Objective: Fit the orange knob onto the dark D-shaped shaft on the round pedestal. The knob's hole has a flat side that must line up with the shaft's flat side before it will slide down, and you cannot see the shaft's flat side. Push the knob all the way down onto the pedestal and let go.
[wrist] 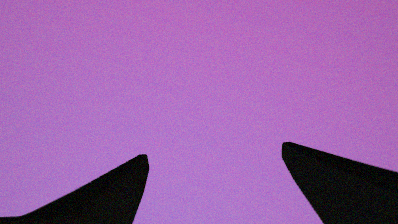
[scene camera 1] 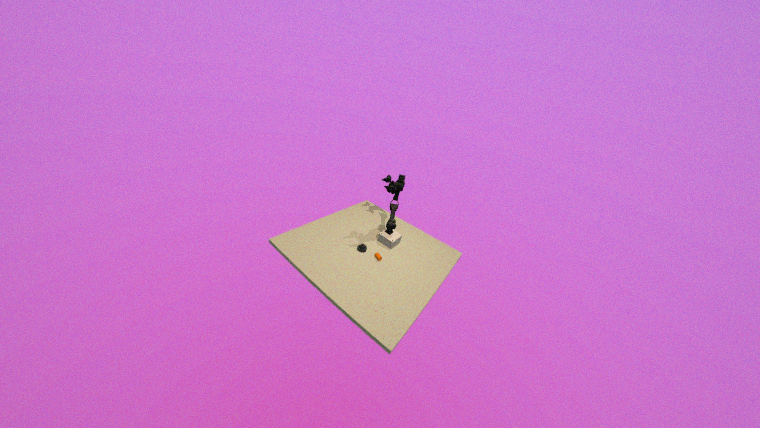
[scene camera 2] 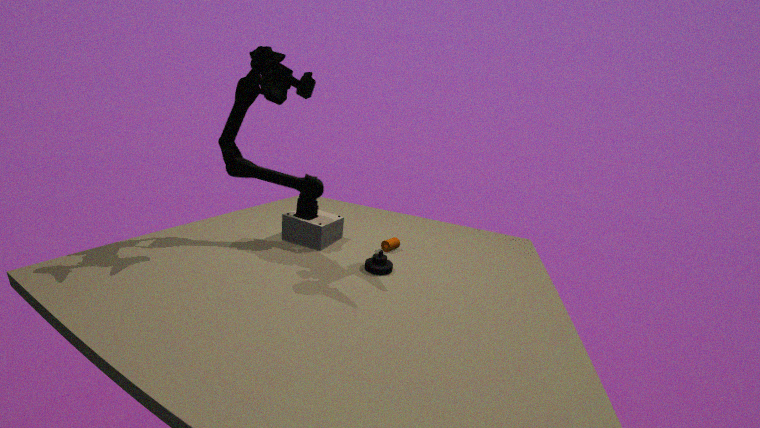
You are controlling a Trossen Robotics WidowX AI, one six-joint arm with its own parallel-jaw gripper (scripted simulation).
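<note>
Nothing is held in my gripper [scene camera 2: 298,65], which is open. I see the gripper in the wrist view too [wrist: 214,155].
</note>
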